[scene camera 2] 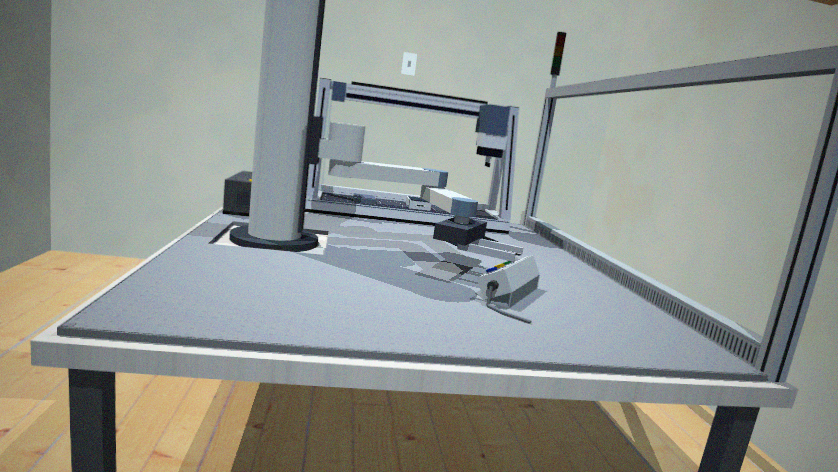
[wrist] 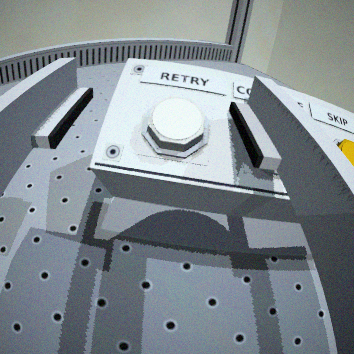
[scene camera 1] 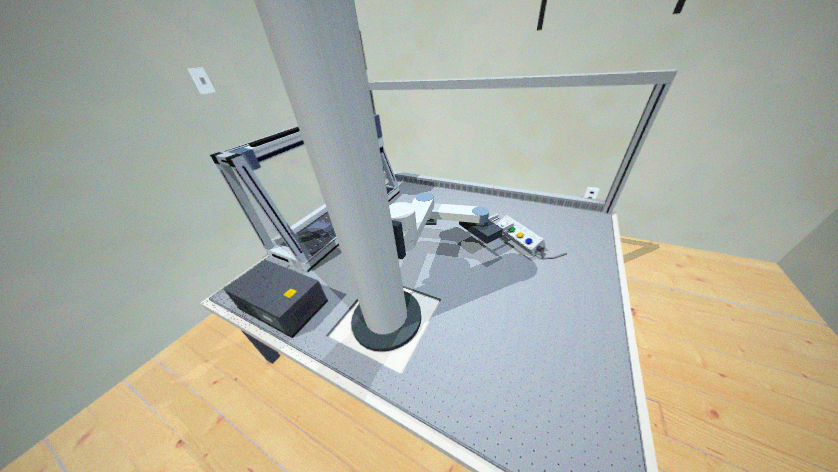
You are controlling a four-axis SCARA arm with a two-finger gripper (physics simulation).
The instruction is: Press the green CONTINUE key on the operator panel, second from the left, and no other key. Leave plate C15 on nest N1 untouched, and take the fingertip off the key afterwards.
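Pixels of known places: gripper, fingertip midpoint: (scene camera 2: 518,254) (wrist: 162,80) (scene camera 1: 505,219); arm's base, origin of the base link: (scene camera 2: 274,240) (scene camera 1: 387,318).
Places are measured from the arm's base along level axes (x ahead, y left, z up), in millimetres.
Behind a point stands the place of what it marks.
Note:
The operator panel (scene camera 1: 536,239) {x 544, y -416, z 88 mm} (scene camera 2: 516,281) {x 589, y -415, z 64 mm} (wrist: 125,125) {x 638, y -250, z 73 mm} is a white box with a row of keys. Its green CONTINUE key (scene camera 1: 511,229) {x 592, y -307, z 79 mm} shows small in scene camera 1; in the wrist view it is hidden behind the right-hand finger, and whether the finger touches it cannot be told. The white RETRY key (wrist: 177,120) {x 621, y -267, z 81 mm} shows between the two fingers. My gripper (scene camera 1: 511,235) (scene camera 2: 501,266) (wrist: 162,80) {x 638, y -267, z 94 mm} is at the panel, shut to its narrow stand with a gap between the pads, and holds nothing. Plate C15 and nest N1 cannot be made out surely.
The yellow SKIP key (scene camera 1: 520,234) {x 563, y -350, z 83 mm} (wrist: 347,151) {x 568, y -345, z 84 mm} and a blue key (scene camera 1: 528,240) {x 534, y -387, z 82 mm} follow on the panel. A cable (scene camera 2: 509,314) {x 550, y -511, z 18 mm} leaves its end. The arm's column (scene camera 1: 351,175) {x -53, y -53, z 582 mm} (scene camera 2: 281,117) {x 1, y -75, z 353 mm}, a black box (scene camera 1: 275,296) {x -151, y 337, z 128 mm} and a gantry frame (scene camera 2: 410,99) {x 410, y 622, z 483 mm} stand on the table.

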